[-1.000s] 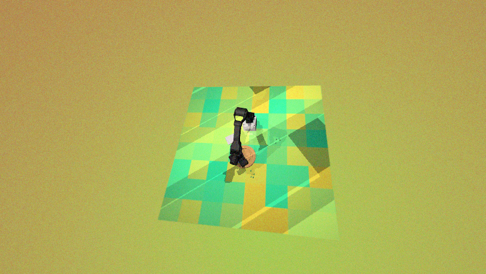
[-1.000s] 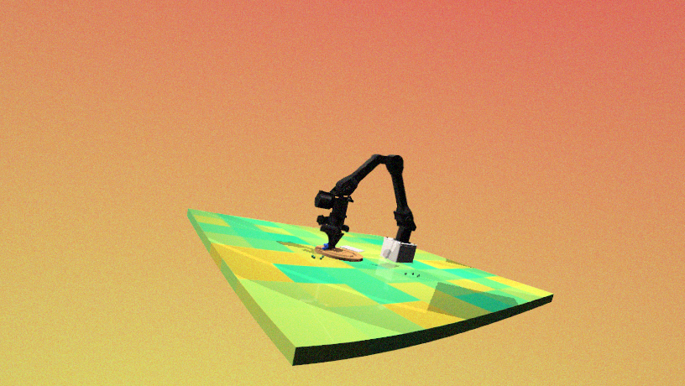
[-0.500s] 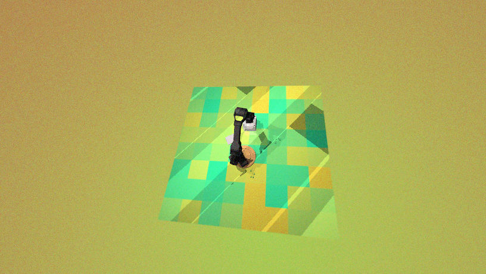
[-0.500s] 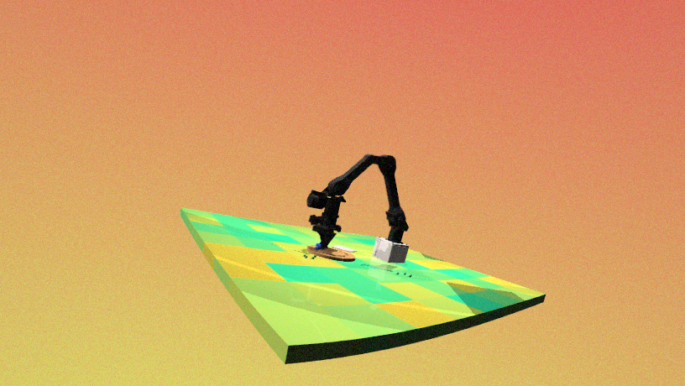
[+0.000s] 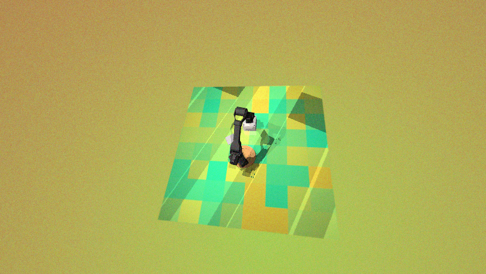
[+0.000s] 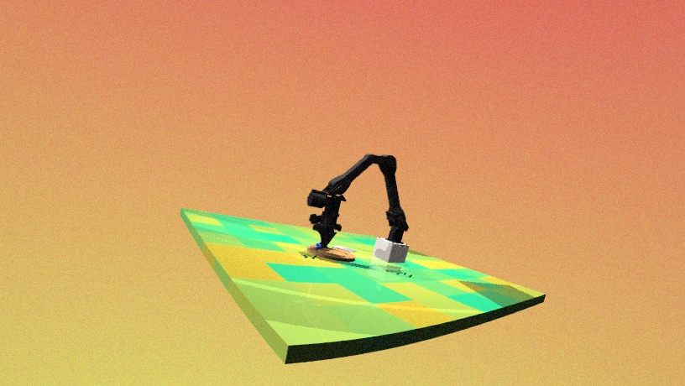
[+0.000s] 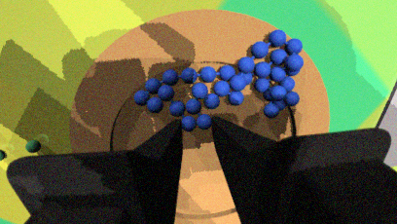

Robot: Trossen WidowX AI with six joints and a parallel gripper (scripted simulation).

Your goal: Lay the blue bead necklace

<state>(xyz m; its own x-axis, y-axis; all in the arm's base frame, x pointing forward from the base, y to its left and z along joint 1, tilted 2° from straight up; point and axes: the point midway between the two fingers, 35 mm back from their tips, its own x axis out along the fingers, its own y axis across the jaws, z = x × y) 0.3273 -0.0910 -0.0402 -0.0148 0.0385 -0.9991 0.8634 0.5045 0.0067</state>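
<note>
My gripper tip is now 3 cm to the right of the round bead board, 2 cm past it and 1 cm above it. The rest, counted from my gripper tip: flat grey piece 20 cm behind, 8 cm to the right, 2 cm below.
</note>
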